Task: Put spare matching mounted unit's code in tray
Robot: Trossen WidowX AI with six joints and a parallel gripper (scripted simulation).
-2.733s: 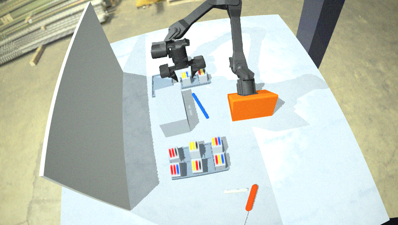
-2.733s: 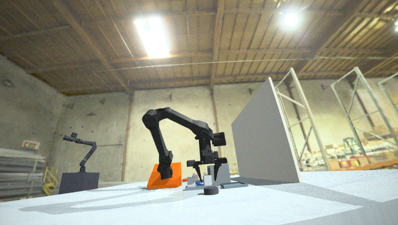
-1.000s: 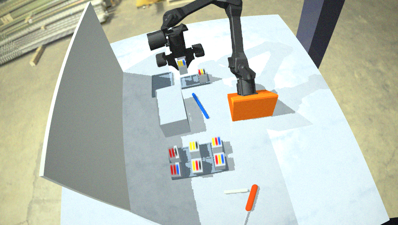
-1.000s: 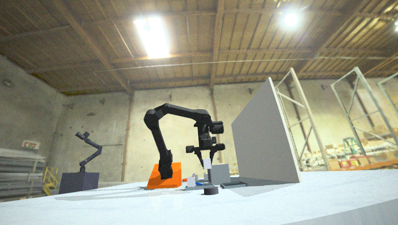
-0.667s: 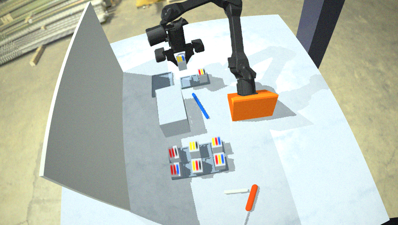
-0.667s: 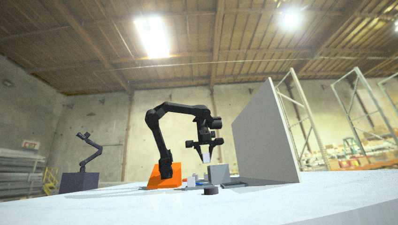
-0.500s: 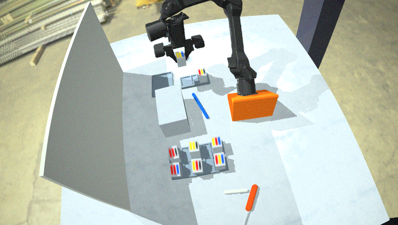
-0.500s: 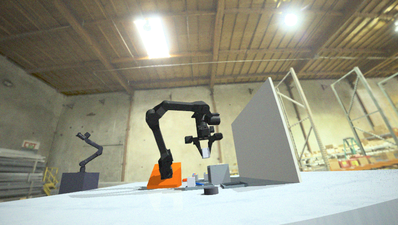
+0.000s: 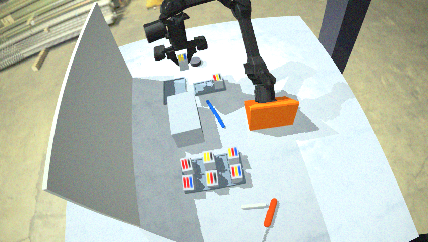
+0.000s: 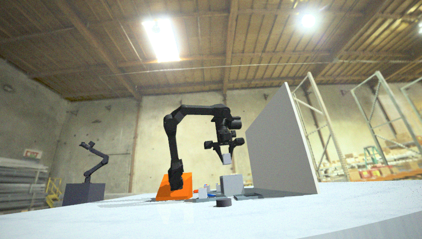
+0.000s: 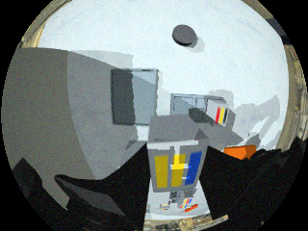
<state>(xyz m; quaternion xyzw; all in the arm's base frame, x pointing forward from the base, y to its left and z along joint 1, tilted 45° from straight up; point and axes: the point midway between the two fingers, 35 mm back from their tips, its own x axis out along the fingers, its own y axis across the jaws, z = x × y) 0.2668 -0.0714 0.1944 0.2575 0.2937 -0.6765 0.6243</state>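
Now: the dark flat tray 150 mm below my gripper tip, 70 mm ahead of it and 20 mm to the right of it. From my gripper tip the other things lie so: mounted unit: 180 mm to the left, 100 mm below, 40 mm ahead; spare: 20 mm above; rack: 150 mm below, 80 mm behind, 10 mm to the left.
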